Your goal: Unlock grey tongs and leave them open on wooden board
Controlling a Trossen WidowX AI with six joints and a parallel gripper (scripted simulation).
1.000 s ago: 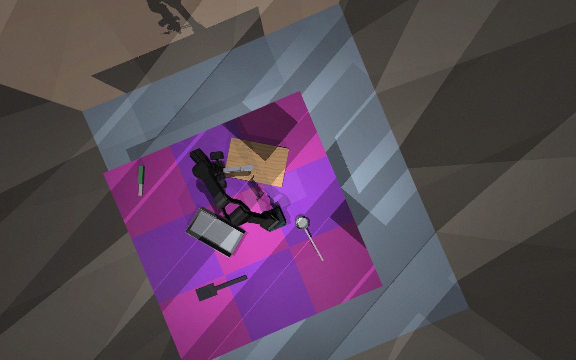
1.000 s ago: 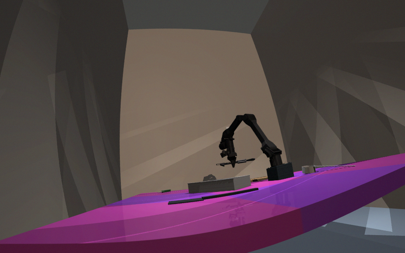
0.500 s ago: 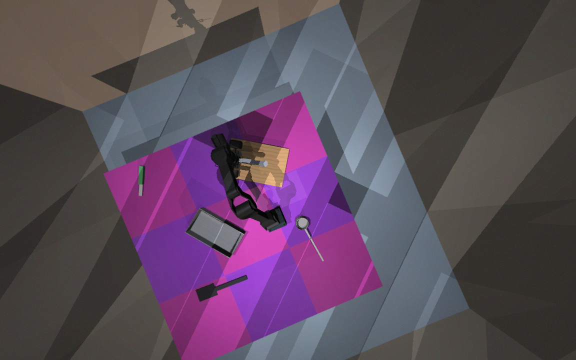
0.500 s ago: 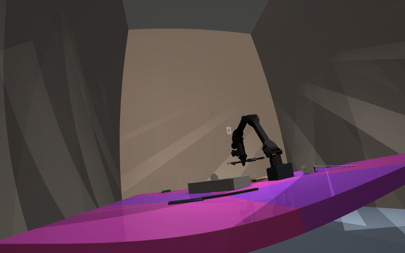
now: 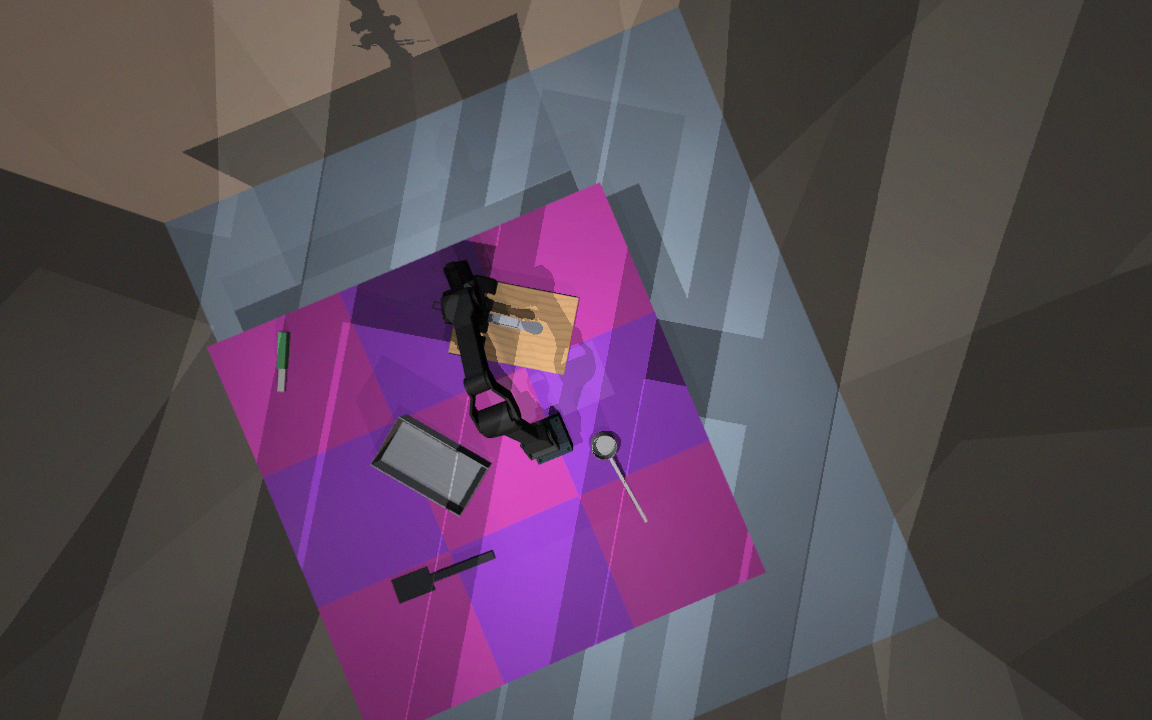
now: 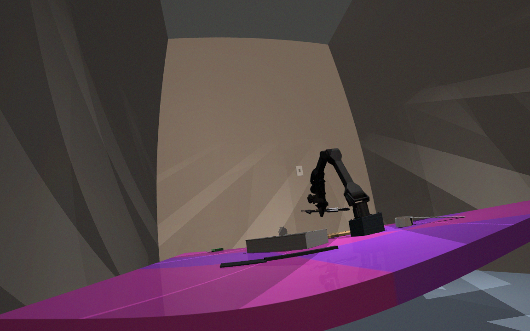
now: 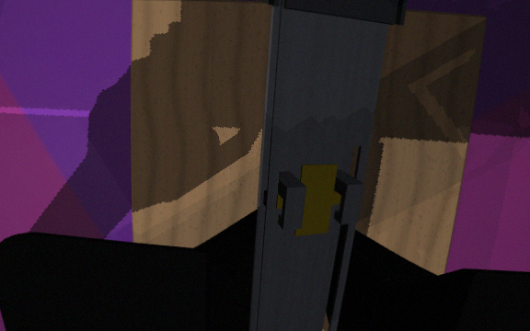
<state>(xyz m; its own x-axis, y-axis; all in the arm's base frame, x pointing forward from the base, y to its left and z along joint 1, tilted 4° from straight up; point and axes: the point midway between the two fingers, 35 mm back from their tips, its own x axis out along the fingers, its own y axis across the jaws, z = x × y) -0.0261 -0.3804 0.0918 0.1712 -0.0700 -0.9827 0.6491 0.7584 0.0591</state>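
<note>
The yellow lock piece is 4 cm above my gripper tip, 2 cm to the right of it and 1 cm ahead of it. Also, from my gripper tip: roasting tin (36 cm ahead, 29 cm to the left, 10 cm below); wooden board (12 cm below, 5 cm behind, 4 cm to the left); black spatula (60 cm to the left, 52 cm ahead, 12 cm below).
</note>
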